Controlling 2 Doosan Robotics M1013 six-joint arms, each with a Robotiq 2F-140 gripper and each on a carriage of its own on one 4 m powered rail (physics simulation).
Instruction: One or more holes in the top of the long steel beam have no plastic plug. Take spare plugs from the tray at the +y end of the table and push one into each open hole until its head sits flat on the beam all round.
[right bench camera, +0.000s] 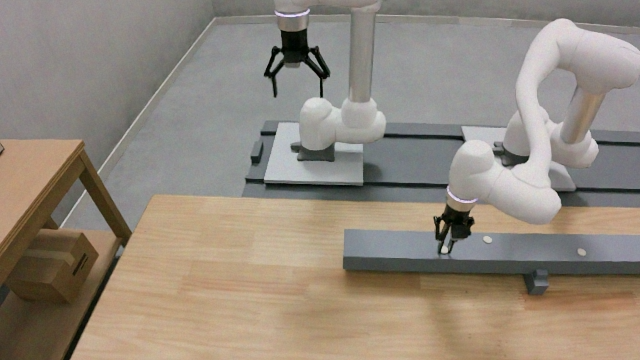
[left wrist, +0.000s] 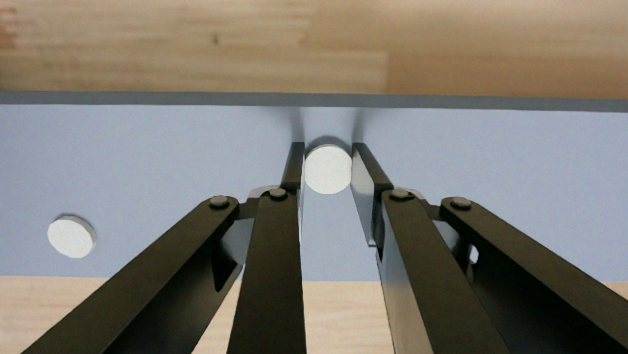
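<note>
The long grey steel beam (right bench camera: 400, 245) (left wrist: 175, 145) lies across the table. My left gripper (right bench camera: 445, 250) (left wrist: 327, 164) is shut on a white round plug (right bench camera: 444, 250) (left wrist: 328, 169), with the fingertips close to the beam's top. The plug's head is right at the beam top with a dark shadow along one side; its shank and the hole under it are hidden. A second plug (right bench camera: 487, 240) (left wrist: 72, 236) sits in the beam beside it, and a third plug (right bench camera: 581, 252) sits further right. My right gripper (right bench camera: 298, 95) is open and empty, high above the rail. The tray does not show.
The beam lies on the wooden table (right bench camera: 225, 280), with a small grey block (right bench camera: 537, 282) at its near side. The arms stand on a dark rail (right bench camera: 420, 160) behind the table. A side table (right bench camera: 40, 160) at the left has a cardboard box (right bench camera: 52, 265) on its lower shelf.
</note>
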